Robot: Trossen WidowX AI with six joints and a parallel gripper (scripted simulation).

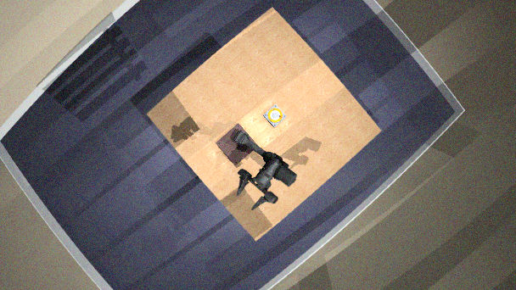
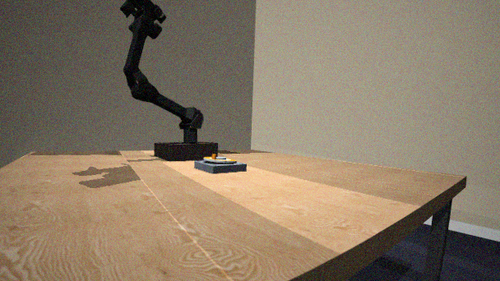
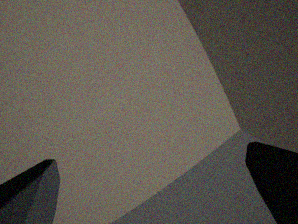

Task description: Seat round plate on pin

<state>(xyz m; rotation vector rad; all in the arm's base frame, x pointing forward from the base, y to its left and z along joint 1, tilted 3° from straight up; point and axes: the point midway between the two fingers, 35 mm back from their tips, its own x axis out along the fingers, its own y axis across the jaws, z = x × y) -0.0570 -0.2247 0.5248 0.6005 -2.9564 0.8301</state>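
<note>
Now: the base block 560 mm below my gripper tip, 380 mm ahead of it and 290 mm to the left of it.
</note>
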